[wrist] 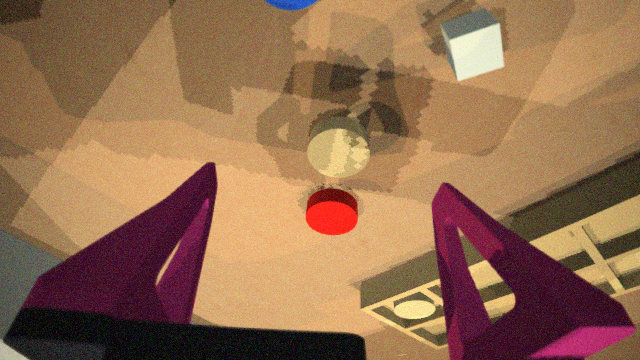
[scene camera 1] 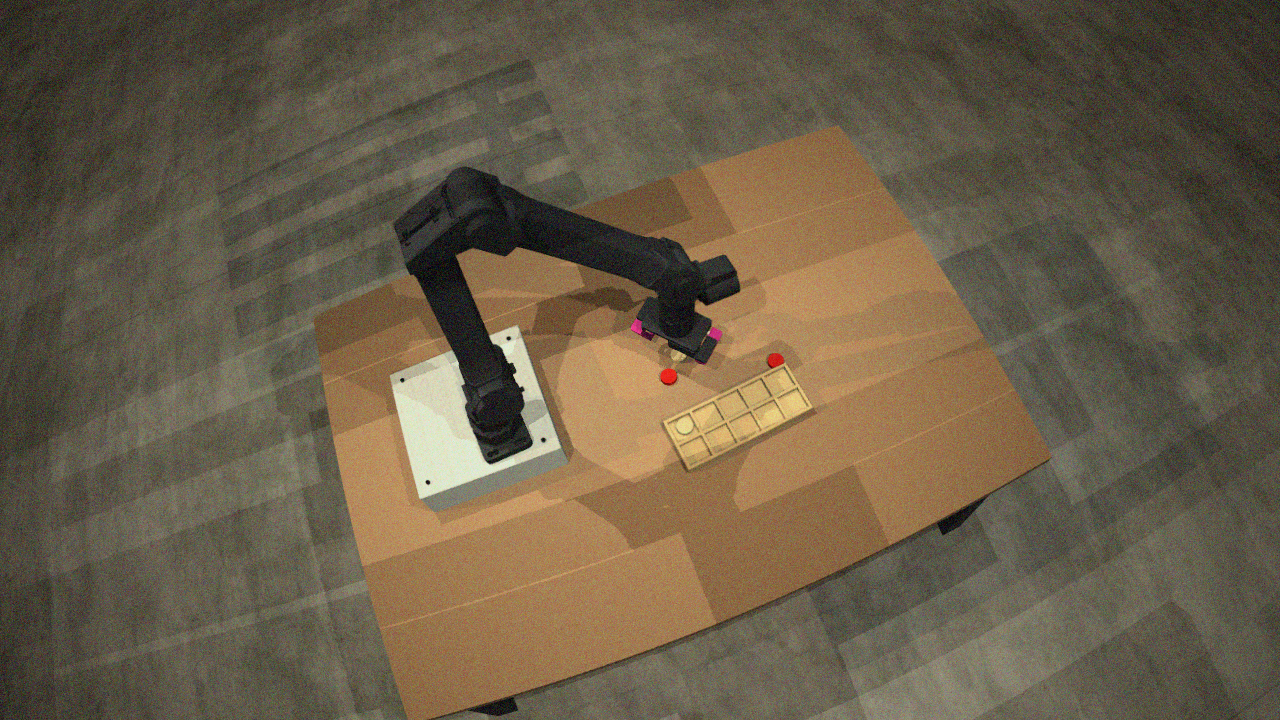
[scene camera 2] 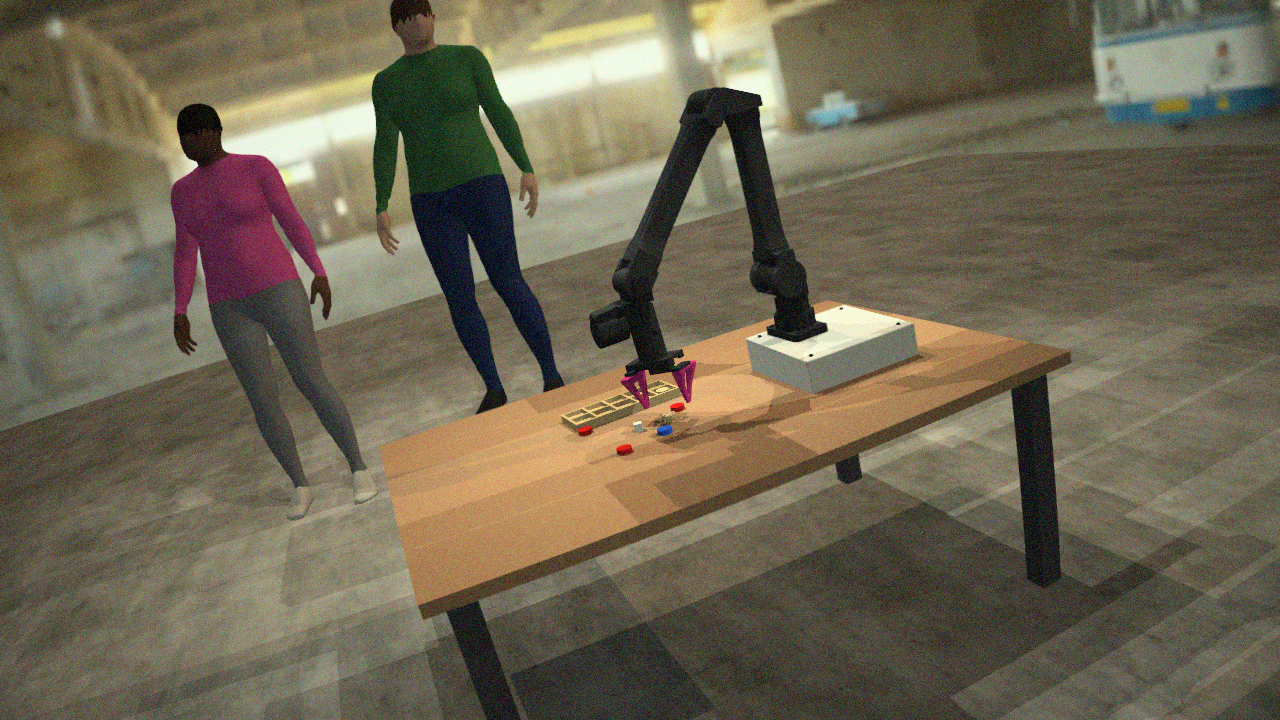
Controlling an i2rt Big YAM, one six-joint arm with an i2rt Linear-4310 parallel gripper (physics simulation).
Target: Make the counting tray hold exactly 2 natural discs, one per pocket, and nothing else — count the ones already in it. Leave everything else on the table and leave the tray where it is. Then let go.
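The counting tray (scene camera 1: 751,437) (scene camera 2: 595,418) (wrist: 390,283), pale wood with two rows of pockets, lies on the table. One natural disc (scene camera 1: 684,425) (scene camera 2: 662,389) (wrist: 415,309) sits in its corner pocket nearest the robot base; I see no disc in its other visible pockets. Another natural disc (scene camera 1: 677,356) (scene camera 2: 666,418) (wrist: 338,152) lies flat on the table, partly hidden by the gripper in the first scene view. My gripper (scene camera 1: 676,345) (scene camera 2: 667,402) (wrist: 330,183) is open and empty, above the table near this loose disc, with its magenta fingertips wide apart.
A red disc (scene camera 1: 668,377) (scene camera 2: 677,407) (wrist: 332,217) lies close beside the loose natural disc. Another red disc (scene camera 1: 775,360) (scene camera 2: 585,431) is by the tray's far end. A third red disc (scene camera 2: 623,449), a blue disc (scene camera 2: 664,430) (wrist: 291,3) and a white cube (scene camera 2: 637,427) (wrist: 477,52) lie nearby.
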